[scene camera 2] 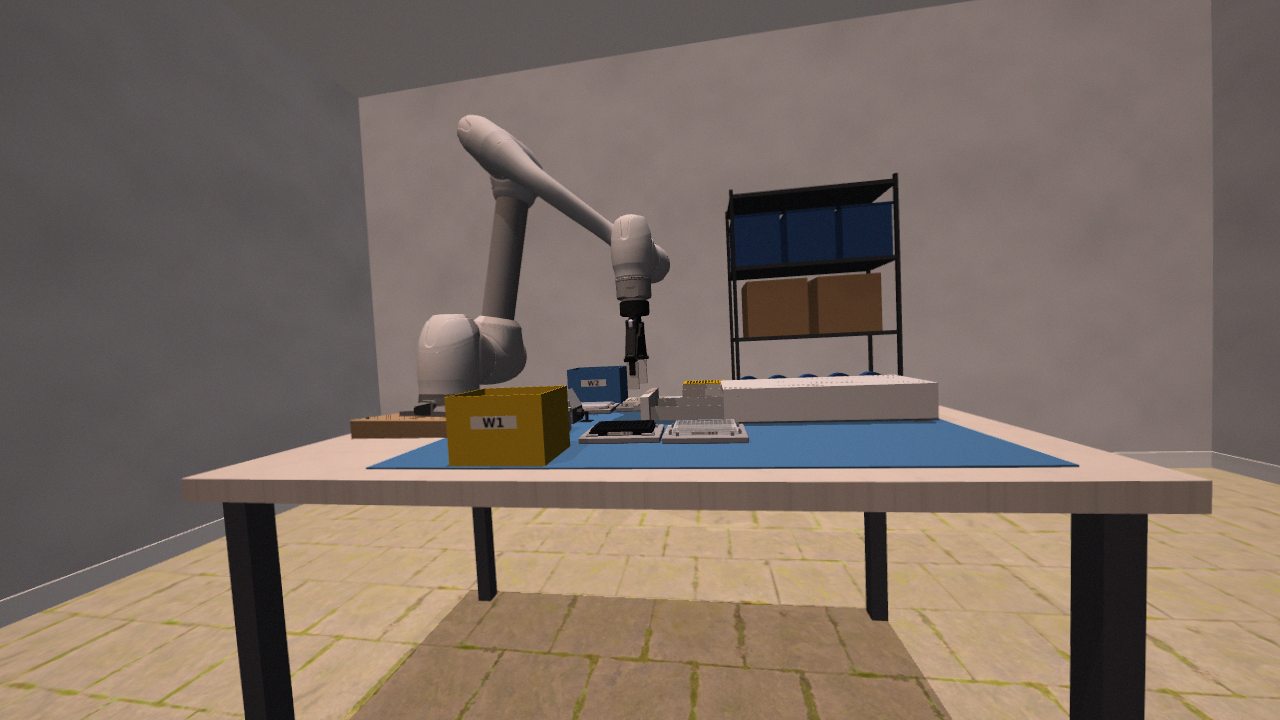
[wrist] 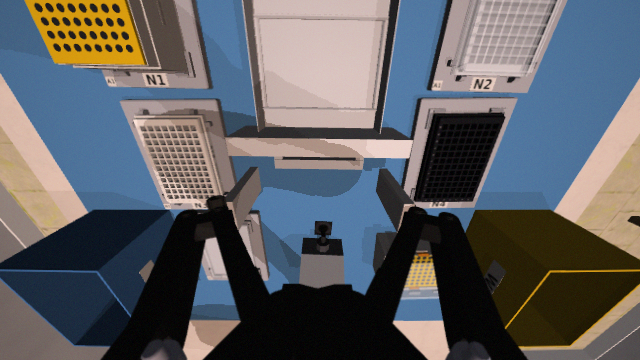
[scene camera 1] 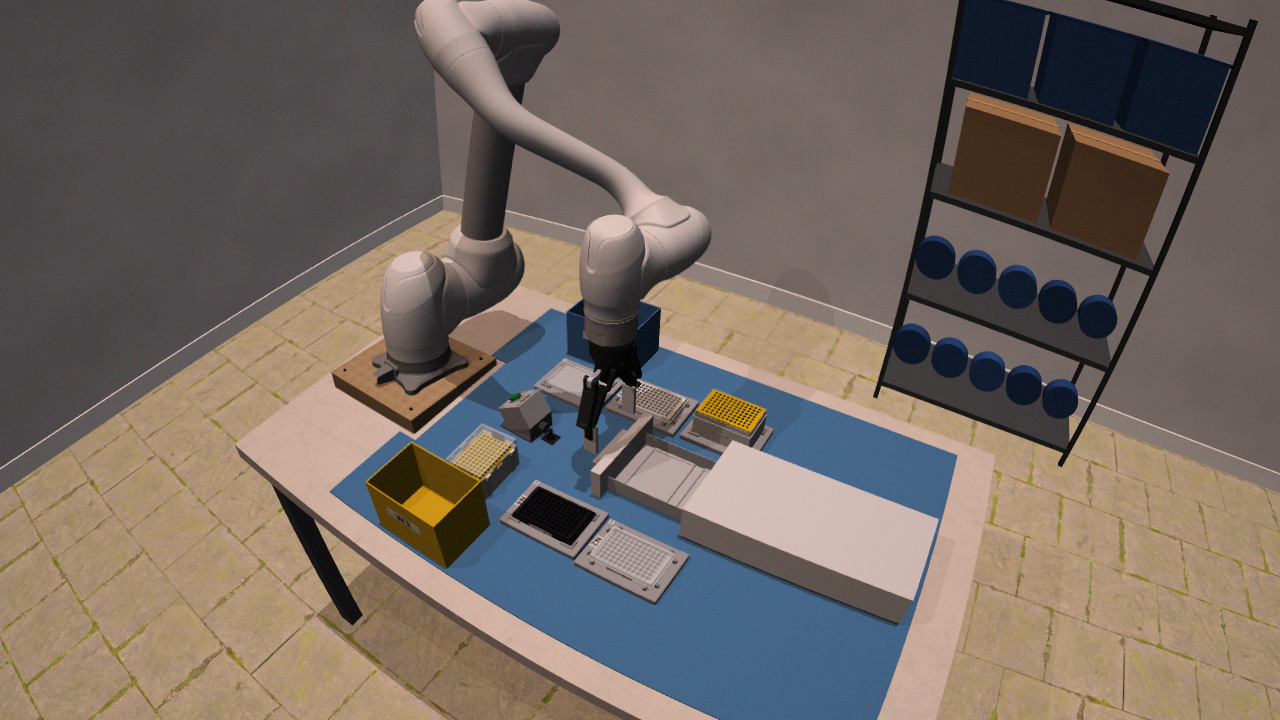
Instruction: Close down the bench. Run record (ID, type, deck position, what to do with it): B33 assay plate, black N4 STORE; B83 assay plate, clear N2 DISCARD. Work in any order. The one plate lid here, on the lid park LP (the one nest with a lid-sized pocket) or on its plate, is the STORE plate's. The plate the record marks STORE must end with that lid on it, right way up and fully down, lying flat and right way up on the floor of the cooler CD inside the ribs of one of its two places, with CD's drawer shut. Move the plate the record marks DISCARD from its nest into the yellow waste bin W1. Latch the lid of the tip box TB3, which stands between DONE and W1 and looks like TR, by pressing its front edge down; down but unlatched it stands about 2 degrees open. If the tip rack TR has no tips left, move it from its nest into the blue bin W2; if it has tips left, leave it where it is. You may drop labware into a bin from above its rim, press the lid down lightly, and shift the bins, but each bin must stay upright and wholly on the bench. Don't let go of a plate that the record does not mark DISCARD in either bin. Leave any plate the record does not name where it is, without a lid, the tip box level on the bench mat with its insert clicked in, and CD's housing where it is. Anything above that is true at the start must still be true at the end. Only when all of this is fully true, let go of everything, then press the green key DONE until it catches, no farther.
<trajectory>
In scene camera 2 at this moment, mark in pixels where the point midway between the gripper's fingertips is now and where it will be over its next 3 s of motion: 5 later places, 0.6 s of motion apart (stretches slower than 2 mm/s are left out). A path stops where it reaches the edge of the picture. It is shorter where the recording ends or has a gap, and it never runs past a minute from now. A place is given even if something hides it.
The gripper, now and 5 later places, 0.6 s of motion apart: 638, 386; 638, 377; 637, 369; 636, 366; 624, 366; 610, 365
</trajectory>
